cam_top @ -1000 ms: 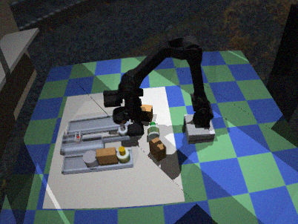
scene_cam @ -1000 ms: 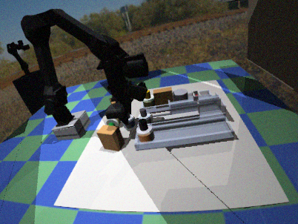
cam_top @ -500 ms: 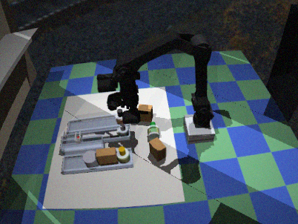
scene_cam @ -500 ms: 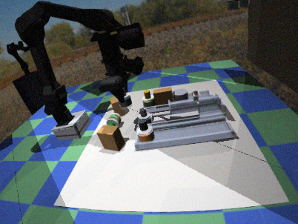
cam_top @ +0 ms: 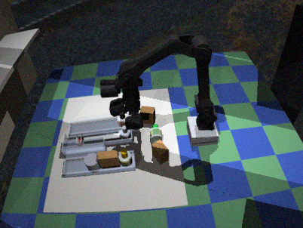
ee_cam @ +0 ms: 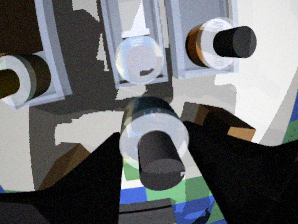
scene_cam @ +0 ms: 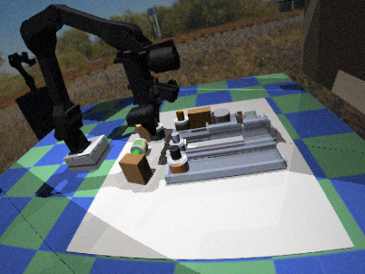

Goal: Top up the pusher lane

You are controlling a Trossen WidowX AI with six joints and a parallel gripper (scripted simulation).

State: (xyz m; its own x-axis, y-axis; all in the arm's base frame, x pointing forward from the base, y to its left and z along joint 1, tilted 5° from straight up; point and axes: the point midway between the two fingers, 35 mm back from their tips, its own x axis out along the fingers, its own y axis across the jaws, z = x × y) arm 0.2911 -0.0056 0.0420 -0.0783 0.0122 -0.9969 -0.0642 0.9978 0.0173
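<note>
The grey rack lies 200 mm ahead of my gripper tip, 40 mm to the left of it and 70 mm below it. Round my gripper tip: grey cylinder: 180 mm ahead, 140 mm to the left, 60 mm below.
</note>
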